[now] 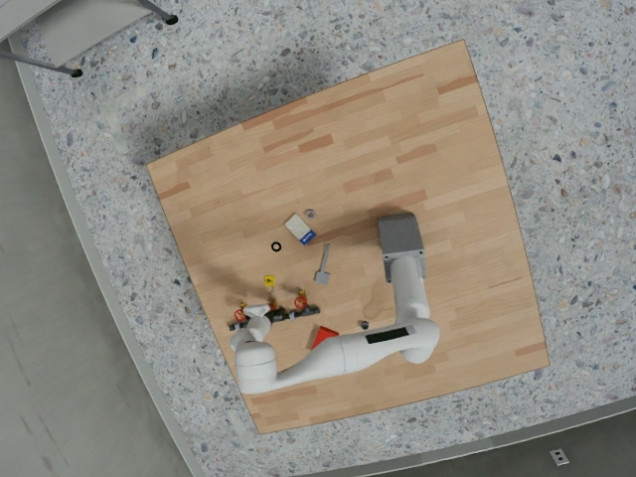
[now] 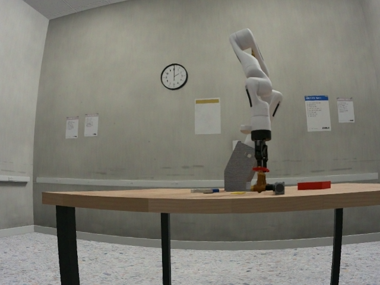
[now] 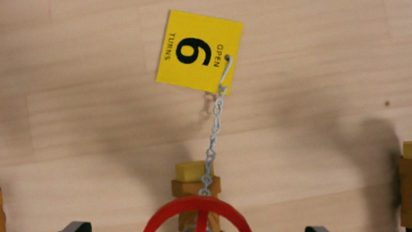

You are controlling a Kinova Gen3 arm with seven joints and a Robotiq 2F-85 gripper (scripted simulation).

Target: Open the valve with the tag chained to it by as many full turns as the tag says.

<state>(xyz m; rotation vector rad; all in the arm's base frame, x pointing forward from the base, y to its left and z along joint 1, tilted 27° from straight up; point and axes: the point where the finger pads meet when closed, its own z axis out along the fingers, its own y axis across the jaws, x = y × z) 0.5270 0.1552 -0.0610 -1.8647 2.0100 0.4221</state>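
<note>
The yellow tag is 10 mm behind my hand, 90 mm to the right of it and 80 mm below it. From my hand the other things lie so: red block (160 mm behind, 200 mm to the left, 70 mm below); then grey scraper (230 mm behind, 100 mm to the right, 80 mm below); then blue box (170 mm behind, 270 mm to the right, 70 mm below).
</note>
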